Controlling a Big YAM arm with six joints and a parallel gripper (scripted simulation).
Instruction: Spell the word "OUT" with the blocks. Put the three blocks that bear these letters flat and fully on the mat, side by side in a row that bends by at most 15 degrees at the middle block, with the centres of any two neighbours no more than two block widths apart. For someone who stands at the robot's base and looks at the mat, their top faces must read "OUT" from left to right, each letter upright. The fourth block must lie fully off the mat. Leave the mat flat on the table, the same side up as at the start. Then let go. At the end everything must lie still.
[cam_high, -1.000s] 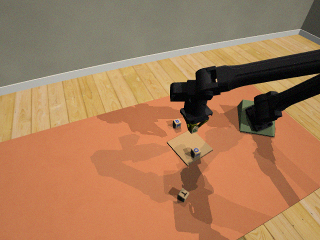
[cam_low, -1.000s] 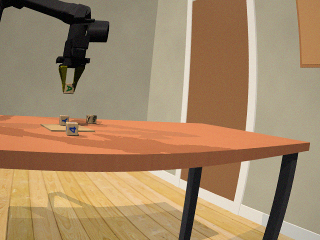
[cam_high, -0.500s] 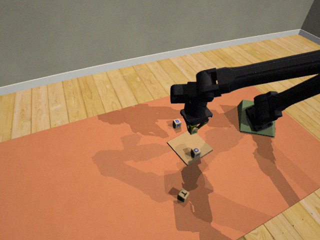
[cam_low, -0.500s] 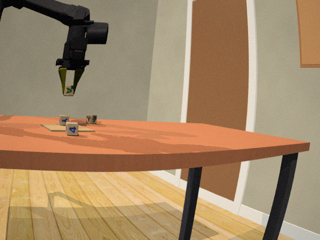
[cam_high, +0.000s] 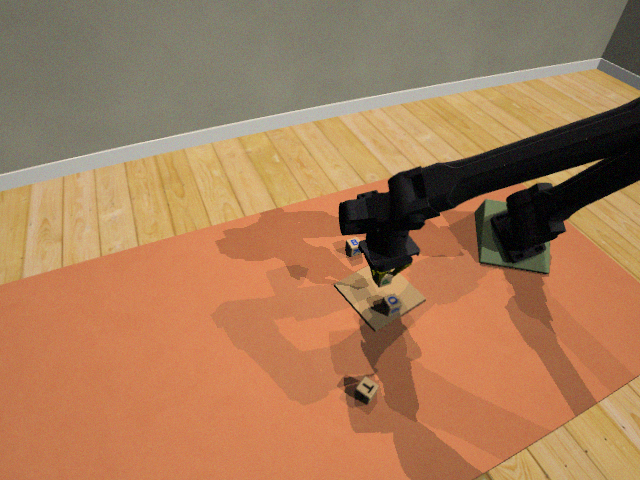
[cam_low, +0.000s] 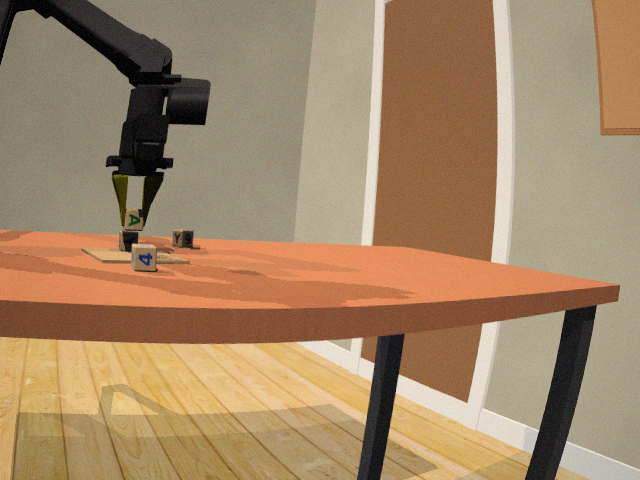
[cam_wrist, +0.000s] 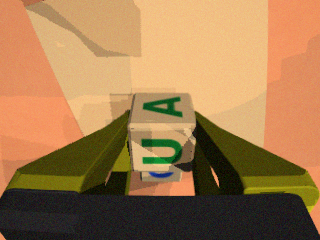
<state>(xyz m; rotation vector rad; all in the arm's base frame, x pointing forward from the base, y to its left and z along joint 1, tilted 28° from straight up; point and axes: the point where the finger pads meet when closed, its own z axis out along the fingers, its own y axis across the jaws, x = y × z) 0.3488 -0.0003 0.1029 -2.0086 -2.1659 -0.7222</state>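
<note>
The tan mat lies 50 mm below my hand. From my hand the other things lie so: O block: 10 mm behind, 50 mm to the left, 30 mm below; wooden block: 20 mm ahead, 130 mm to the right, 40 mm below.
</note>
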